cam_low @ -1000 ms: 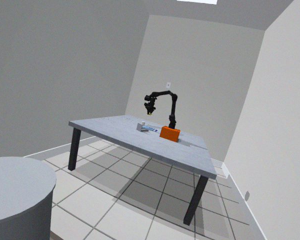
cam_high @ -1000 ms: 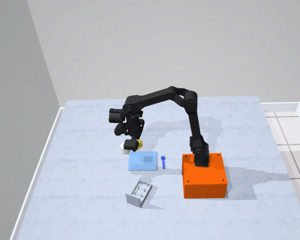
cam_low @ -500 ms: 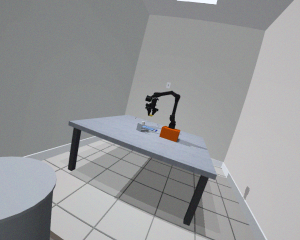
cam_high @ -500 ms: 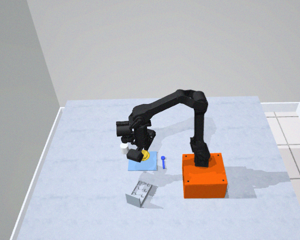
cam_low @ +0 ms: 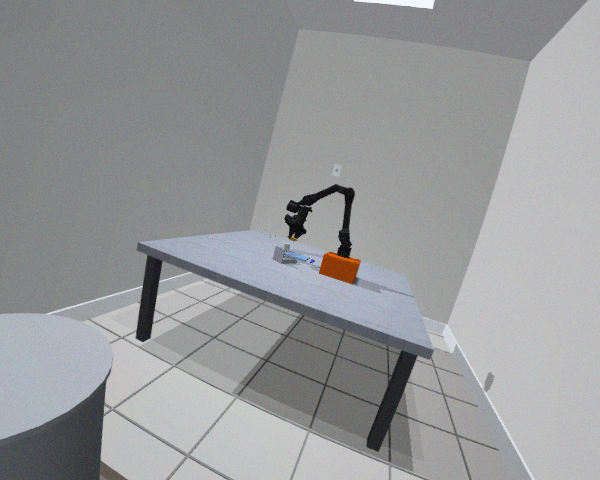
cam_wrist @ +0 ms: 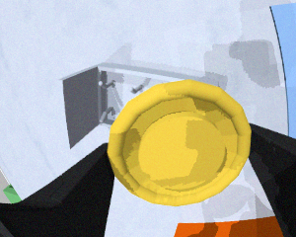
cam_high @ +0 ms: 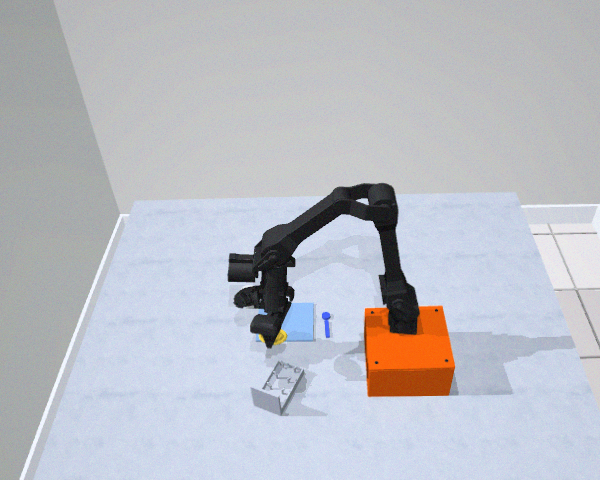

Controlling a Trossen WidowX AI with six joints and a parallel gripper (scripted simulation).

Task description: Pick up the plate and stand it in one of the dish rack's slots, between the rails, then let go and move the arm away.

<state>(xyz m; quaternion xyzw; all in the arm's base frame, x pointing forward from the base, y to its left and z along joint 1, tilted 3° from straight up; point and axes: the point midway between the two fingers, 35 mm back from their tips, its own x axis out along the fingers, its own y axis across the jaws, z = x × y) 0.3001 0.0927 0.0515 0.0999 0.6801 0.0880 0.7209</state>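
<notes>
The grey dish rack lies 2 cm behind my gripper tip, 5 cm to the left of it and 10 cm below it. Round my gripper tip: blue spoon 10 cm behind, 17 cm to the right, 12 cm below; then white cup 12 cm ahead, 21 cm to the right, 10 cm below; then yellow plate 1 cm above.
</notes>
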